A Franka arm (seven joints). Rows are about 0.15 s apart.
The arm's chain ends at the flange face. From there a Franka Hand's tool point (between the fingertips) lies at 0.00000 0.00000 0.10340 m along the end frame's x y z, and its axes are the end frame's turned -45 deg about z.
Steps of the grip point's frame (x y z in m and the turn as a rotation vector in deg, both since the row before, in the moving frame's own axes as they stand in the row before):
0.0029 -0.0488 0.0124 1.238 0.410 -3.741
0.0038 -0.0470 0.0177 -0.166 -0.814 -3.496
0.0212 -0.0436 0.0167 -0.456 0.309 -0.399
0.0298 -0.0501 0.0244 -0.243 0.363 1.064
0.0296 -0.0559 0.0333 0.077 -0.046 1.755
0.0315 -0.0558 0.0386 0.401 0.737 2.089
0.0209 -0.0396 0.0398 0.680 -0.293 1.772
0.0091 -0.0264 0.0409 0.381 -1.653 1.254
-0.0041 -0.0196 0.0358 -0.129 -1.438 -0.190
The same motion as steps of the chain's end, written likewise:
-0.0313 -0.0345 0.0124 1.165 -0.585 -3.741
-0.0298 -0.0372 0.0177 -0.693 -0.458 -3.496
-0.0168 -0.0460 0.0167 -0.104 0.541 -0.399
-0.0151 -0.0564 0.0244 0.085 0.429 1.064
-0.0184 -0.0604 0.0333 0.022 -0.087 1.755
-0.0176 -0.0603 0.0386 0.805 0.238 2.089
-0.0120 -0.0423 0.0398 0.274 -0.688 1.772
-0.0096 -0.0267 0.0409 -0.899 -1.438 1.254
-0.0151 -0.0130 0.0358 -1.108 -0.926 -0.190

